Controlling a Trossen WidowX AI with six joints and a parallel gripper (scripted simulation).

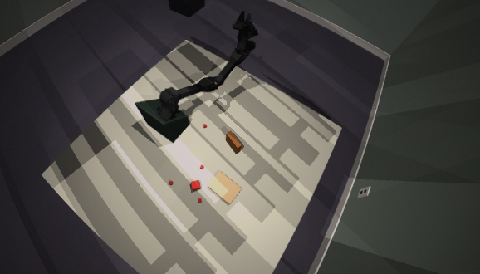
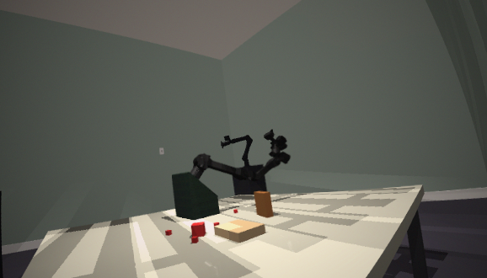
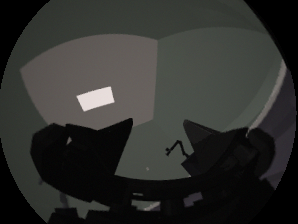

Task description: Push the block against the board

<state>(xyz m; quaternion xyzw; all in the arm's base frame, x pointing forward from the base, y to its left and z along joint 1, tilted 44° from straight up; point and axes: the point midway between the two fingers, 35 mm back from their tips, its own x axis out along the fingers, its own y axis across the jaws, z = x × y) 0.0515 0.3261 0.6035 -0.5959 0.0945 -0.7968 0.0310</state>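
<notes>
Right now my gripper tip is 29 cm short of the square block, 54 cm to the left of it and 38 cm above it. Round my gripper tip: red cube (25 cm ahead, 84 cm to the right, 41 cm below); then board (38 cm ahead, 77 cm to the right, 42 cm below).
</notes>
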